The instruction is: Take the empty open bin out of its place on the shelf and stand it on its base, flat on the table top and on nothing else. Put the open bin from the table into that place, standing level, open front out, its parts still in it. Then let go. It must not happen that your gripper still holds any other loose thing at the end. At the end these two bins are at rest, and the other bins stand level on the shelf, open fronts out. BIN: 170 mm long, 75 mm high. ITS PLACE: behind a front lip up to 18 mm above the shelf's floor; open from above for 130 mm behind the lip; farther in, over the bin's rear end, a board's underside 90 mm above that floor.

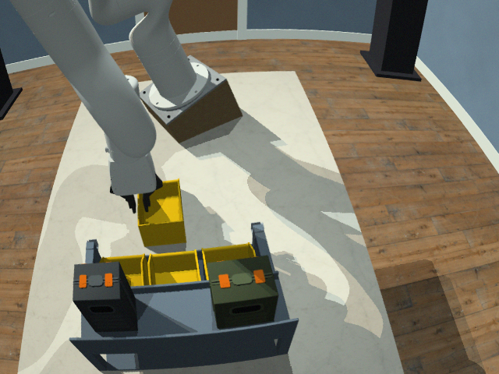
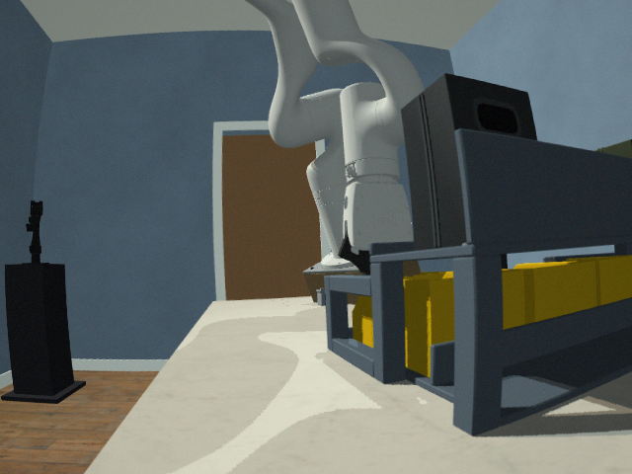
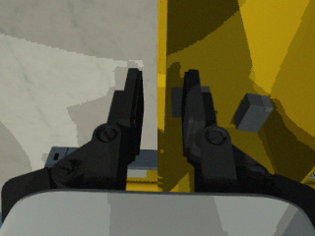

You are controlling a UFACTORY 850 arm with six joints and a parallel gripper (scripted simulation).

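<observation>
The shelf lip lies 110 mm ahead of my hand, 80 mm to the left of it and 50 mm below it. The rest, counted from my hand: dark grey case (310 mm ahead, 100 mm above, 10 mm to the right); then green case (290 mm ahead, 220 mm to the left, 90 mm above).
</observation>
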